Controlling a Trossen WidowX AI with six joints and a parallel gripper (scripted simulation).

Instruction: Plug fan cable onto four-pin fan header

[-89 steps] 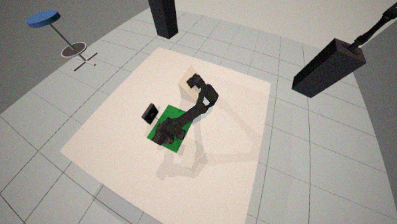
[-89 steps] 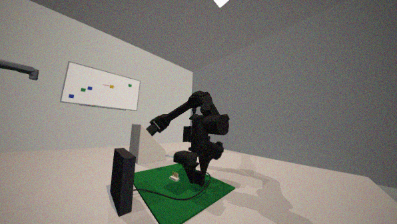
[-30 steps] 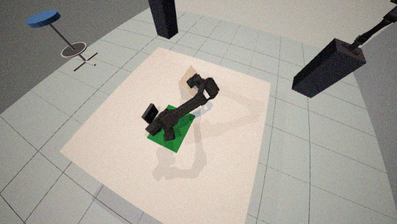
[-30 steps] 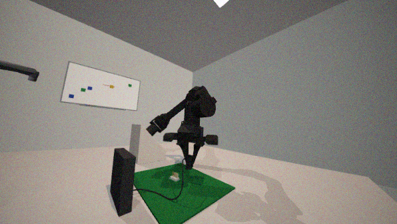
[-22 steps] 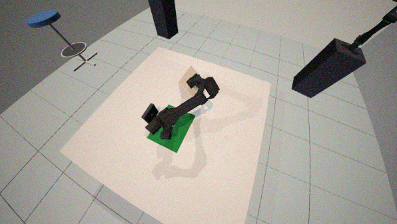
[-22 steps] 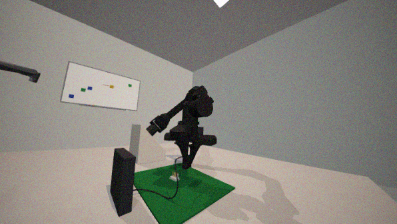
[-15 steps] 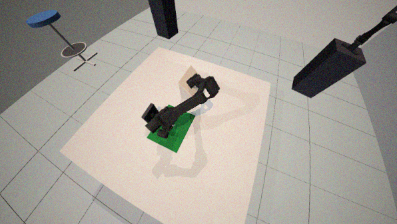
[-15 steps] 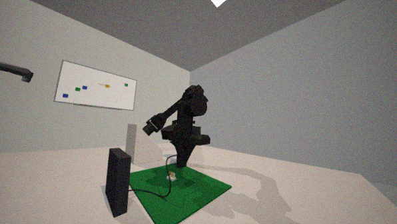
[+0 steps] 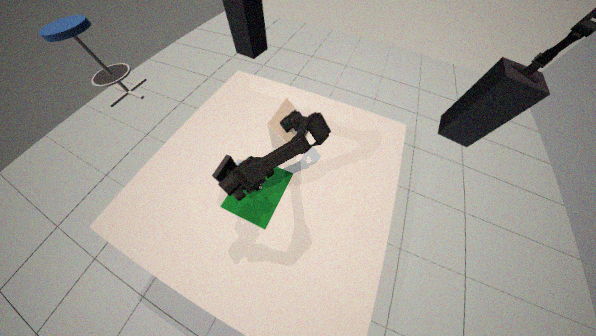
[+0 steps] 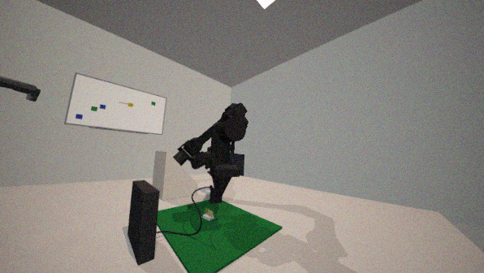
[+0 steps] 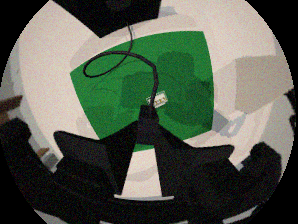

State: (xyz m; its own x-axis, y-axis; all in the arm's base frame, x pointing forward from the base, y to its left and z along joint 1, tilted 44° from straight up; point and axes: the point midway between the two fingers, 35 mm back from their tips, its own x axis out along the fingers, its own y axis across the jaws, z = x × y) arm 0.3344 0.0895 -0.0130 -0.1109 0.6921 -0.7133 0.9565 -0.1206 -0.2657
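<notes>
My gripper tip is 70 mm above the pale four-pin header, 20 mm to the left of it and 20 mm past it. Round my gripper tip: black plug: 10 mm to the right, 10 mm above; black fan: 170 mm to the right, 10 mm below, 10 mm ahead; green board: 80 mm below, 10 mm to the right, 10 mm behind.
</notes>
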